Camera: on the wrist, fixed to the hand. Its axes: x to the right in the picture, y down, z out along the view.
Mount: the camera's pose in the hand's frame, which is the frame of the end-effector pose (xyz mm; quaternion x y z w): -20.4 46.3 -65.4 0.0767 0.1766 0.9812 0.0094
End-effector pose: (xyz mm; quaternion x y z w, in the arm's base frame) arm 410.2 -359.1 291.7 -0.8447 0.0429 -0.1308 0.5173
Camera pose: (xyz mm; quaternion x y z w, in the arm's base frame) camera 376.1 -432.6 275.3 0.0969 0.9106 0.3539 0.1904
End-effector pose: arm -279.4 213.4 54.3 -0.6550 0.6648 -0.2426 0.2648
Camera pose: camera -357.6 233.3 72.5 0.7093 0.6771 0.0909 0.1734
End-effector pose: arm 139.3 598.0 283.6 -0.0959 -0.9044 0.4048 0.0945
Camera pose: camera 179.7 669.9 289.8 0.9526 -0.1333 -0.1490 0.2292
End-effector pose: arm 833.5 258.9 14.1 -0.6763 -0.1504 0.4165 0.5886
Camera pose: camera 856.2 188.7 -23.3 0.1824 -0.7981 -0.4736 0.3247
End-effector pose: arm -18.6 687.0 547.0 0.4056 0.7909 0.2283 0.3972
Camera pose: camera -43.2 693.9 625.6 -0.7701 0.3029 -0.4029 0.3911
